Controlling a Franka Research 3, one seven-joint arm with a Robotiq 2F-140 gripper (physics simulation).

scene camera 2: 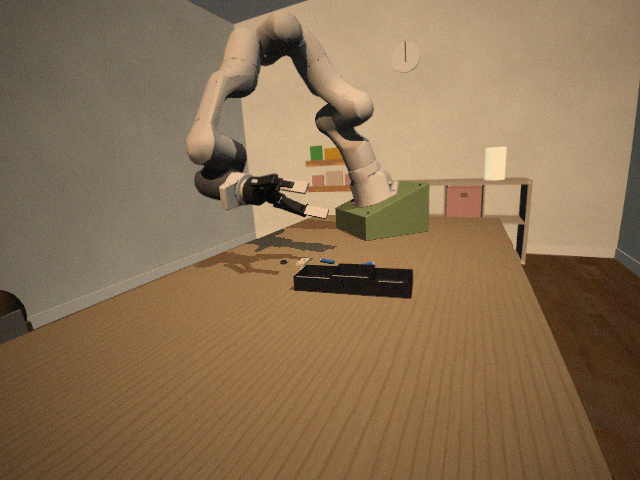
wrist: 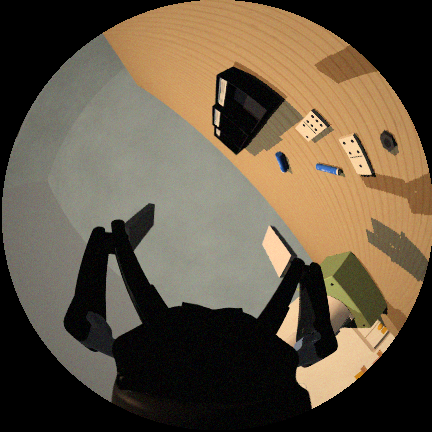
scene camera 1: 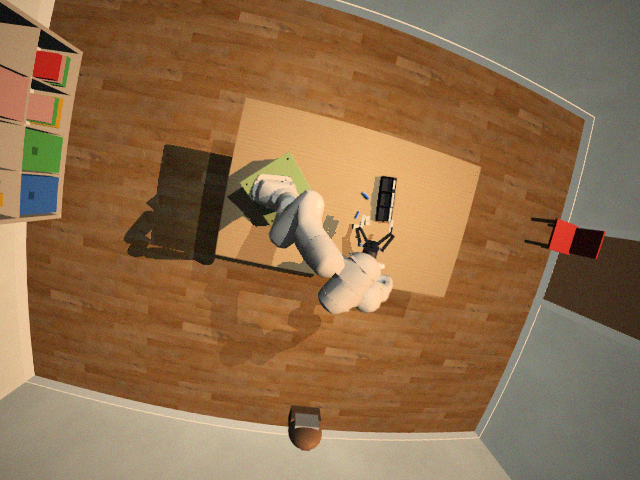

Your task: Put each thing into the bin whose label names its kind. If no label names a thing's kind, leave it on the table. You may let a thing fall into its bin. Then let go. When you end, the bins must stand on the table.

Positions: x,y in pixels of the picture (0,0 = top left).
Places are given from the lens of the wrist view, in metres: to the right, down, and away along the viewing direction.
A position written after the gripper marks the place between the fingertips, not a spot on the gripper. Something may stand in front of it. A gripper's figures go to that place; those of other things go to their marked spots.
gripper (wrist: pixel 210 225): -0.01, 0.01, 0.18
three joined black bins (wrist: pixel 242 104): 0.04, -0.18, 0.20
white domino (wrist: pixel 350 143): 0.14, -0.07, 0.10
The marked spots on the three joined black bins and the white domino are 0.18 m apart.
